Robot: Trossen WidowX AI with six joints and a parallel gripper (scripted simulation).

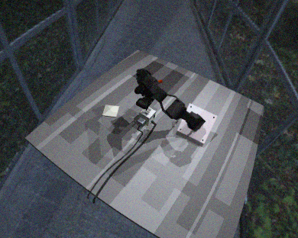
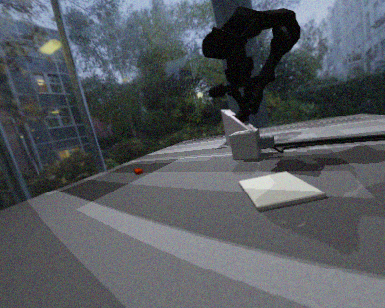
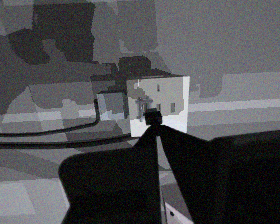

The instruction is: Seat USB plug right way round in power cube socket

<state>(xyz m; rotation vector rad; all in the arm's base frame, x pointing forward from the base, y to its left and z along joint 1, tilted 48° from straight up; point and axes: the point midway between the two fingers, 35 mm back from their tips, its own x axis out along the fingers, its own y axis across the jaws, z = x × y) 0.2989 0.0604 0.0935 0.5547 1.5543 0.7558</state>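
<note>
The dark USB plug is 2 cm below my gripper tip. The rest, counted from my gripper tip: orange object: 16 cm ahead, 39 cm to the right, 13 cm below; then pale flat pad: 23 cm ahead, 9 cm to the left, 13 cm below.
</note>
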